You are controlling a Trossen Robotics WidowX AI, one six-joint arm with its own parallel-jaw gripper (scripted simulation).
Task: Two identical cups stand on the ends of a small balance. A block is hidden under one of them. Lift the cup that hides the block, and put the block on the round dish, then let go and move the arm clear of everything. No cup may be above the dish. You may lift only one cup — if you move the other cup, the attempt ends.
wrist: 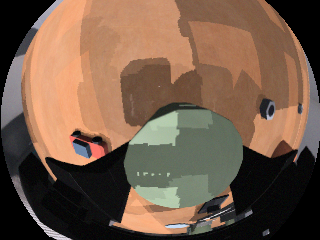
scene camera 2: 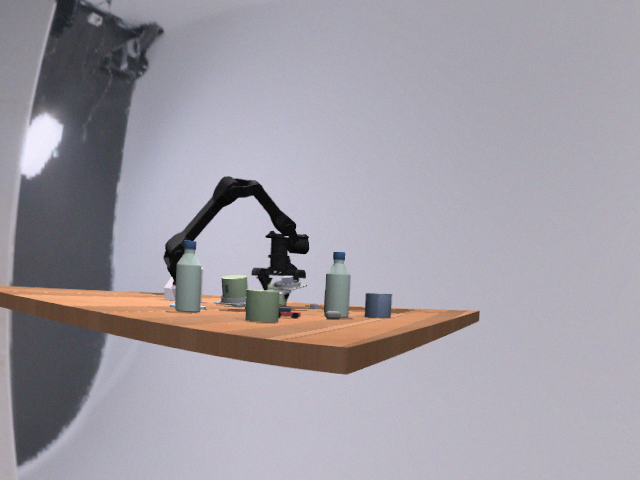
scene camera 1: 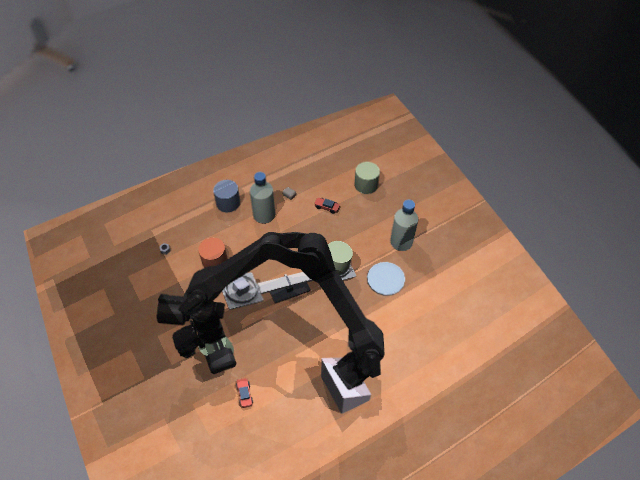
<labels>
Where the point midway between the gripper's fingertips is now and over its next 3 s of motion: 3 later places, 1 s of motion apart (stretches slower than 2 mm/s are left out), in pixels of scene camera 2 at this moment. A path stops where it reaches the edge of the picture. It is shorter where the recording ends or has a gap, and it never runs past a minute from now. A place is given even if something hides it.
The gripper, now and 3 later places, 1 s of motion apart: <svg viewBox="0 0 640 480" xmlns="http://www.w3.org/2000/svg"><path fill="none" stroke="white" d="M277 298L281 276L286 272L287 267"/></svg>
</labels>
